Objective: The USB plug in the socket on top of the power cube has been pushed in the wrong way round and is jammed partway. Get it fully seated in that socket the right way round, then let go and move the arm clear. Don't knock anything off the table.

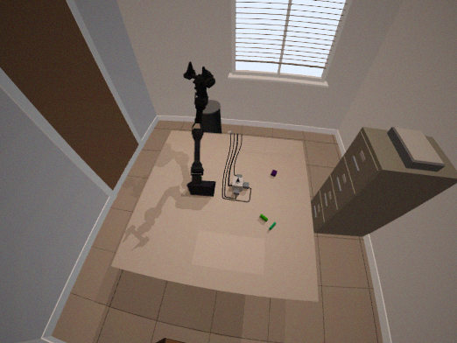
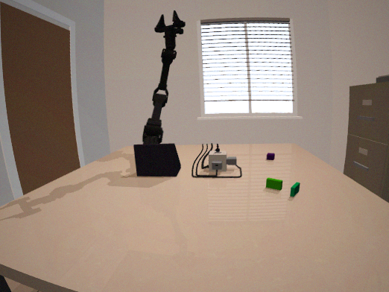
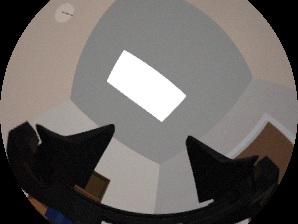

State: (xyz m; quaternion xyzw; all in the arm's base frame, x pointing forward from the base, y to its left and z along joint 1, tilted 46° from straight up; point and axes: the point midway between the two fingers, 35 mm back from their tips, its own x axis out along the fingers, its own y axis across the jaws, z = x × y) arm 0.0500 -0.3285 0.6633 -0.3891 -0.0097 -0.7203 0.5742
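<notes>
The USB plug is 23 cm ahead of my gripper tip, 20 cm to the right of it and 74 cm below it. Also, from my gripper tip: purple cube 52 cm ahead, 7 cm to the right, 82 cm below.
</notes>
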